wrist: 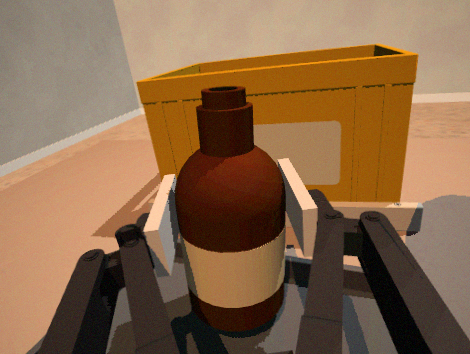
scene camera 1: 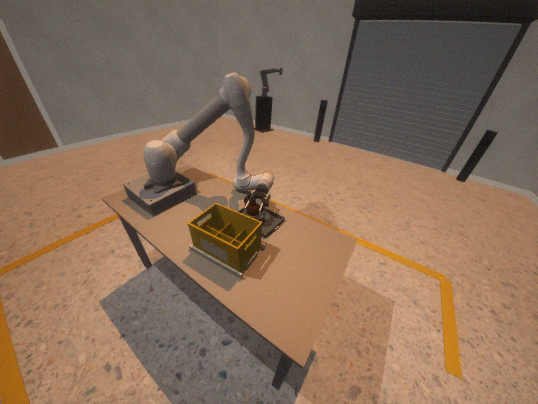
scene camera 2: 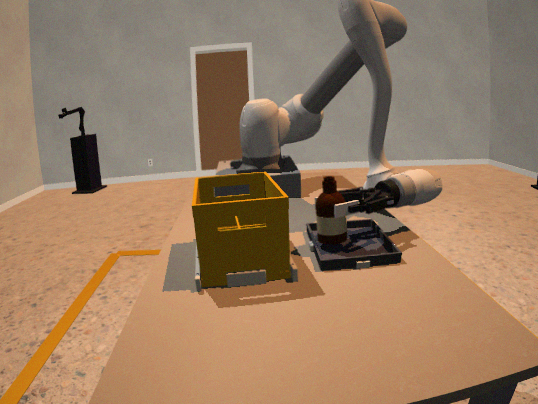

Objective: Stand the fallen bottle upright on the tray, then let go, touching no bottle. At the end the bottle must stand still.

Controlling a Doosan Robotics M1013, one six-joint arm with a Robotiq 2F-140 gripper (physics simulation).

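Places are measured from the arm's base along level axes (x right, y back, z down), in metres.
Pixels of known places: gripper, between the fingertips: (wrist: 229,185) (scene camera 1: 252,211) (scene camera 2: 324,207); arm's base, origin of its link: (scene camera 1: 165,182) (scene camera 2: 262,167).
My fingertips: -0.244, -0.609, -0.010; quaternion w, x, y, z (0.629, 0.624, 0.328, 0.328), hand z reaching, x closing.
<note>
For each thing: its middle in the pictures, then the offset to it from my fingertips, as dx, dy, dz. Level surfaces: height alone.
- brown bottle, middle of its body: (wrist: 231,205) (scene camera 2: 330,208) (scene camera 1: 253,210) -0.015, +0.010, +0.007
- dark tray, middle of its body: (scene camera 2: 350,241) (scene camera 1: 258,218) -0.064, +0.019, +0.095
- yellow crate, middle of its body: (wrist: 277,128) (scene camera 2: 237,222) (scene camera 1: 226,236) +0.201, -0.053, +0.020
- table, height of its surface: dz +0.107
A brown bottle (scene camera 1: 253,208) (scene camera 2: 331,224) (wrist: 231,200) with a cream label is upright over the left part of the dark tray (scene camera 2: 335,263) (wrist: 297,272), inside its rim in the scene camera 2 view. Its base is at or just above the tray floor; a small gap cannot be ruled out. My gripper (scene camera 1: 254,203) (scene camera 2: 332,206) (wrist: 229,185) is shut on the bottle. It reaches in from the side, with the light pads on both sides of the bottle's body around the shoulder and upper label. In the scene camera 1 view the fingers partly hide the bottle.
A yellow crate (scene camera 1: 225,240) (scene camera 2: 241,245) (wrist: 370,145) with inner dividers stands beside the tray, close to the bottle's side and held by low light-coloured rails. The arm's grey base block (scene camera 1: 161,196) stands at the back of the table (scene camera 1: 305,280) (scene camera 2: 320,340).
</note>
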